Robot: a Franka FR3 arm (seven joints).
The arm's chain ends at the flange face. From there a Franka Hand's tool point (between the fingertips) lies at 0.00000 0.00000 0.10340 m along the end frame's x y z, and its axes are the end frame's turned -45 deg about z.
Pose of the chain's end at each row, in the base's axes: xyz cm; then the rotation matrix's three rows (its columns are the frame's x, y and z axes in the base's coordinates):
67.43 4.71 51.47; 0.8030 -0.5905 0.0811; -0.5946 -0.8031 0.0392; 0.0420 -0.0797 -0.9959
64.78 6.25 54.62; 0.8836 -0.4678 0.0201; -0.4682 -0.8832 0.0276; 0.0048 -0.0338 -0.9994
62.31 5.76 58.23; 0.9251 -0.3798 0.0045; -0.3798 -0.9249 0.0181; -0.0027 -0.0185 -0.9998
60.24 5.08 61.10; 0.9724 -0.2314 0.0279; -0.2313 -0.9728 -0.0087; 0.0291 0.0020 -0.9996
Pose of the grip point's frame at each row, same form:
68.27 5.12 41.17; 0.9854 0.1503 0.0811; 0.1474 -0.9883 0.0392; 0.0861 -0.0267 -0.9959
64.99 6.54 44.29; 0.9556 0.2940 0.0201; 0.2934 -0.9556 0.0276; 0.0273 -0.0205 -0.9994
62.36 5.95 47.89; 0.9227 0.3856 0.0045; 0.3854 -0.9226 0.0181; 0.0112 -0.0150 -0.9998
60.53 4.99 50.76; 0.8512 0.5240 0.0279; 0.5243 -0.8514 -0.0087; 0.0192 0.0220 -0.9996

